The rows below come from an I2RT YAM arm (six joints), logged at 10 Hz.
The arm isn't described. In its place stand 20 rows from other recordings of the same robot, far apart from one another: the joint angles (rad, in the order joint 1, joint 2, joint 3, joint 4, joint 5, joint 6), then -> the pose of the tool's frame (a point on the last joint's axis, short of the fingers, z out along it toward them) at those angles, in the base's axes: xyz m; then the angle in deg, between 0 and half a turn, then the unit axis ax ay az.
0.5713 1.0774 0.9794 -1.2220 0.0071 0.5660 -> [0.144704 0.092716 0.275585 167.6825 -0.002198 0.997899 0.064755]
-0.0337 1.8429 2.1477 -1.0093 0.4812 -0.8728 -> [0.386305 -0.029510 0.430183 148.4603 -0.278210 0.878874 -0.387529]
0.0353 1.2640 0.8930 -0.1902 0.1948 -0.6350 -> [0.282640 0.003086 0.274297 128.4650 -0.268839 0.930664 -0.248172]
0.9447 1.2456 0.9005 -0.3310 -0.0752 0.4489 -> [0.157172 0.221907 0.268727 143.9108 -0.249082 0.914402 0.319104]
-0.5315 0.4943 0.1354 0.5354 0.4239 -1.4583 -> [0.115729 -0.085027 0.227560 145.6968 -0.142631 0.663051 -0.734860]
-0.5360 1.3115 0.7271 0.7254 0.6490 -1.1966 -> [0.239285 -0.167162 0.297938 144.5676 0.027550 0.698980 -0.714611]
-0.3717 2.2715 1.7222 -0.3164 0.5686 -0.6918 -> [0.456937 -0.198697 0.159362 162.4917 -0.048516 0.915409 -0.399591]
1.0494 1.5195 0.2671 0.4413 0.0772 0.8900 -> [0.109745 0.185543 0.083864 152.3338 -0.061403 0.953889 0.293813]
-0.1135 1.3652 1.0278 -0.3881 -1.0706 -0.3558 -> [0.286993 -0.001273 0.287027 126.3464 -0.338982 0.844258 0.415114]
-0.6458 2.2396 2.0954 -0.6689 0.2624 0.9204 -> [0.401144 -0.313864 0.266066 135.3503 0.739547 0.668811 -0.075907]
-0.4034 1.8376 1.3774 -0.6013 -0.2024 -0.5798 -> [0.360442 -0.146058 0.218052 149.0178 -0.114312 0.992886 -0.033319]
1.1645 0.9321 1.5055 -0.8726 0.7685 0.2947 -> [0.074522 0.110603 0.479418 104.6145 -0.142036 0.973430 0.179608]
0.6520 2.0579 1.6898 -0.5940 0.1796 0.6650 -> [0.366391 0.271690 0.225170 146.4740 0.034517 0.992165 0.120073]
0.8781 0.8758 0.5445 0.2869 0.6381 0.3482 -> [0.146994 0.143922 0.288760 96.2938 0.039701 0.965276 0.258199]
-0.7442 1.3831 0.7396 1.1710 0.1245 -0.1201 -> [0.215635 -0.204571 0.328896 78.7907 0.321461 0.719695 -0.615388]
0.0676 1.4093 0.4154 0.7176 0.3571 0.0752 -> [0.264986 0.005468 0.172157 105.9731 0.137854 0.982664 -0.123968]
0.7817 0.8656 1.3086 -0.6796 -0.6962 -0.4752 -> [0.085407 0.116946 0.450013 115.4646 -0.715363 0.559779 0.418214]
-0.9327 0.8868 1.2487 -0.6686 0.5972 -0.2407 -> [0.079034 -0.140181 0.429742 140.3891 0.451738 0.708376 -0.542343]
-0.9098 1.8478 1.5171 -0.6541 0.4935 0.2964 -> [0.233272 -0.327421 0.256859 157.3464 0.596293 0.738980 -0.313599]
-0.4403 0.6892 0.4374 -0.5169 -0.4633 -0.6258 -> [0.137556 -0.047222 0.204867 128.4739 -0.191240 0.981467 -0.012256]
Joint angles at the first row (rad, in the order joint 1, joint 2, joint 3, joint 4, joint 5, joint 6):
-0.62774, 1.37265, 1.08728, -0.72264, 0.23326, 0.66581
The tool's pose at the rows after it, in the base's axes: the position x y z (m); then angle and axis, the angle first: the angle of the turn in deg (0 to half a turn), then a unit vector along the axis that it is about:
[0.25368 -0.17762 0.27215 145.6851 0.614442 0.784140 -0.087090]
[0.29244 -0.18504 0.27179 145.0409 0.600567 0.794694 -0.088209]
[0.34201 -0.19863 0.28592 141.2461 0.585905 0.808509 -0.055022]
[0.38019 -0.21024 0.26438 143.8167 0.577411 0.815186 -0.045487]
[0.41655 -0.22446 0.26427 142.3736 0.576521 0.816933 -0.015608]
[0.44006 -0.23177 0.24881 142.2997 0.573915 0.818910 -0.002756]
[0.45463 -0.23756 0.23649 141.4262 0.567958 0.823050 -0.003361]
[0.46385 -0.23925 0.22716 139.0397 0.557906 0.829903 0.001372]
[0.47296 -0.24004 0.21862 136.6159 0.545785 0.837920 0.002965]
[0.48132 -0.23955 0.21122 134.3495 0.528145 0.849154 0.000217]
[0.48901 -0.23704 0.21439 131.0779 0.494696 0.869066 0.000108]
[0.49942 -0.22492 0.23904 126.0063 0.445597 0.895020 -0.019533]
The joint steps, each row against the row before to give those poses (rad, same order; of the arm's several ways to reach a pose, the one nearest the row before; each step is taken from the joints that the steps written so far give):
0.04002, 0.11043, 0.09979, 0.04126, -0.03077, 0.01367
0.04611, 0.13640, 0.13018, 0.01258, 0.01842, 0.00466
0.03071, 0.16413, 0.22657, 0.00454, -0.05050, 0.00001
0.01841, 0.17028, 0.14923, -0.02442, -0.01548, 0.00611
0.00621, 0.15344, 0.21754, -0.03531, -0.04891, 0.01680
0.00766, 0.10906, 0.11074, 0.00147, -0.02013, 0.00777
0.00306, 0.06912, 0.06165, 0.02287, 0.00004, -0.01220
0.00459, 0.02615, -0.00440, 0.07343, -0.00919, -0.01840
0.00615, 0.02605, -0.00159, 0.07061, -0.00465, -0.02296
0.00769, 0.02304, -0.00147, 0.06435, -0.00152, -0.03518
0.00919, 0.00771, 0.00756, 0.05851, -0.01834, -0.06279
0.02906, -0.01070, 0.04883, 0.02934, 0.01361, -0.09183

